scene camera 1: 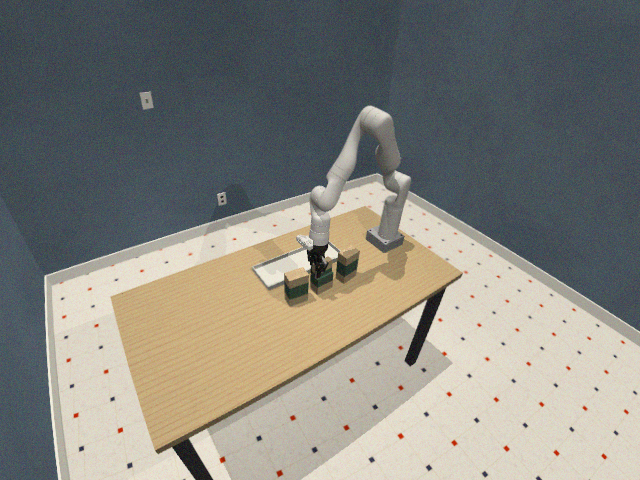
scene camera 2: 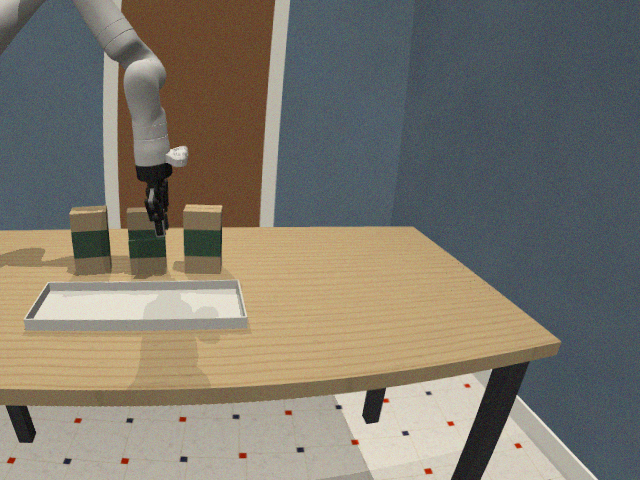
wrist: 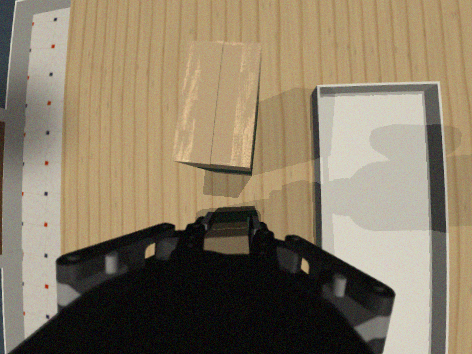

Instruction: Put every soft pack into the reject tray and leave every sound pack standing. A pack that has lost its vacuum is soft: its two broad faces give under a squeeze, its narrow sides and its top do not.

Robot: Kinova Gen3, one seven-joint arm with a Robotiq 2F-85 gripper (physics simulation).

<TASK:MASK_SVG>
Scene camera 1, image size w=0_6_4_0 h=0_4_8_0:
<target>white reject tray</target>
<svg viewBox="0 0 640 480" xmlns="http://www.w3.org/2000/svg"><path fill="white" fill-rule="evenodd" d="M307 249L301 247L254 265L252 270L269 291L284 284L285 272L303 267L308 274L310 273L311 265L308 261ZM329 241L325 257L330 257L333 259L332 263L337 261L338 253L341 251Z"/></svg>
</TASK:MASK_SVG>
